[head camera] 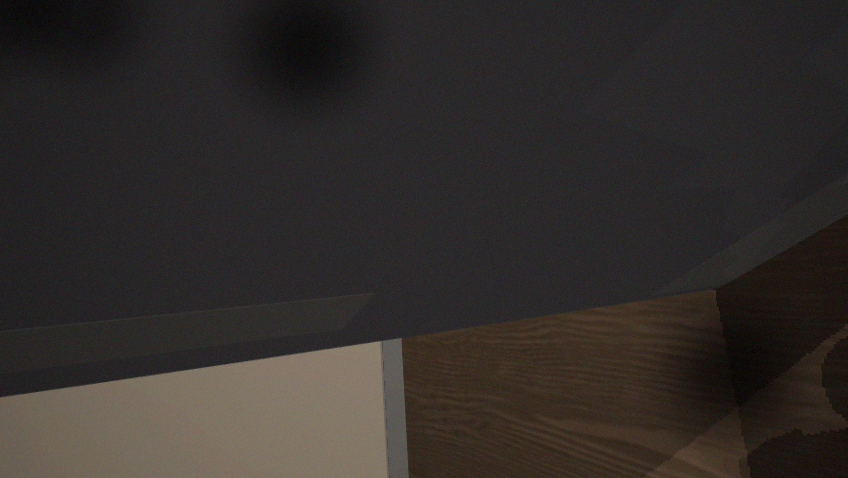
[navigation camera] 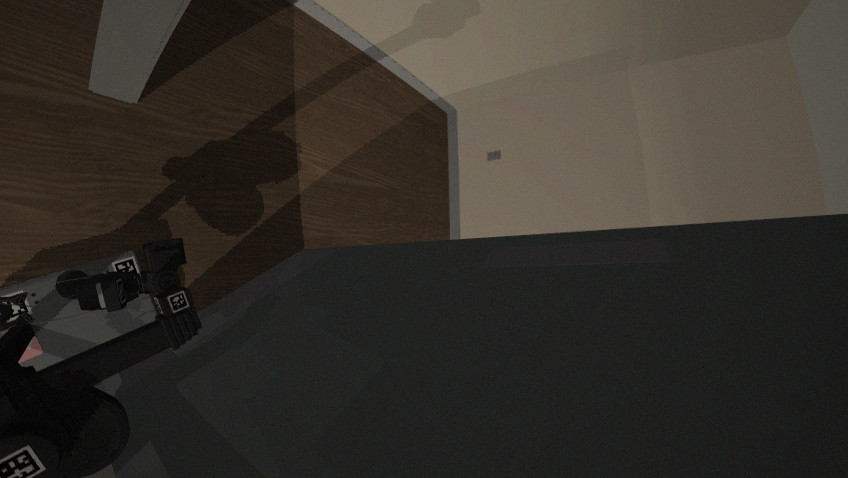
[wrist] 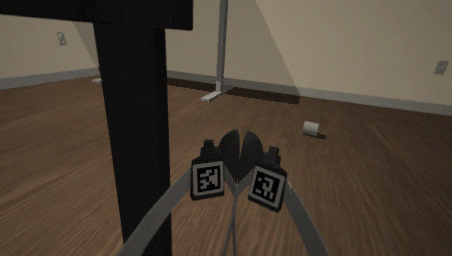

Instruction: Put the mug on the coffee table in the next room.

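My gripper (wrist: 240, 148) is shut in the wrist view, with its two dark fingertips close together and nothing between them. A small white cylinder (wrist: 311, 128) lies on its side on the wooden floor, beyond and to the right of the fingertips. It is too small to tell whether it is the mug. Part of my arm and wrist (navigation camera: 121, 287) shows at the lower left of the navigation view, where the fingertips cannot be made out clearly. No coffee table can be identified.
A thick black post (wrist: 137, 125) stands close by on the left. Behind it, a thin grey metal leg (wrist: 222, 45) stands near the wall. A large dark surface (head camera: 356, 195) (navigation camera: 504, 356) fills much of the head and navigation views. A cream wall (head camera: 207, 415) (navigation camera: 564, 166) meets the wooden floor (head camera: 504, 385) (navigation camera: 374, 166).
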